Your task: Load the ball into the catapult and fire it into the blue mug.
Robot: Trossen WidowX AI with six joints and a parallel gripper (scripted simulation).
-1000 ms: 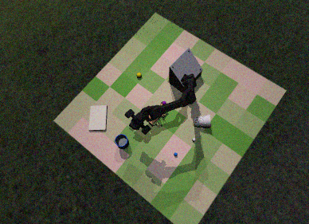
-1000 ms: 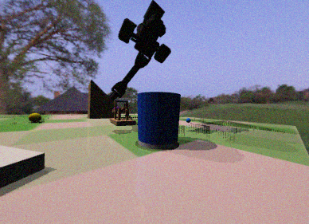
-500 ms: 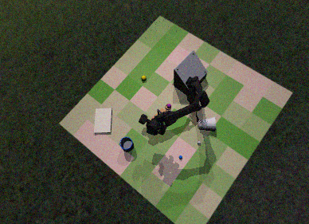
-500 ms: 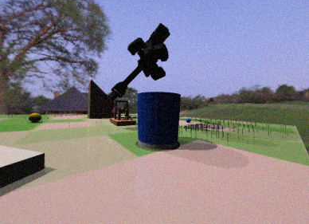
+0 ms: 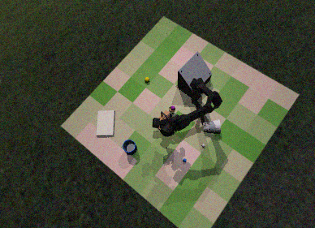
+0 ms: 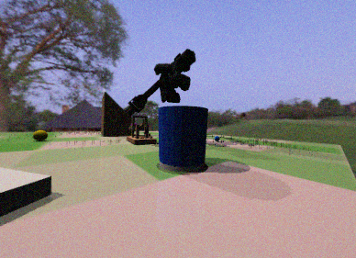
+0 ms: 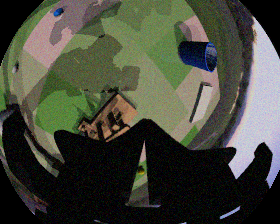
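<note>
Right now the purple ball is 190 mm behind my gripper tip, 20 mm to the right of it and 90 mm below it. Round my gripper tip: blue ball (80 mm ahead, 250 mm to the left, 140 mm below); then wooden catapult (120 mm behind, 20 mm to the right, 100 mm below); then blue mug (220 mm ahead, 120 mm to the right, 130 mm below).
</note>
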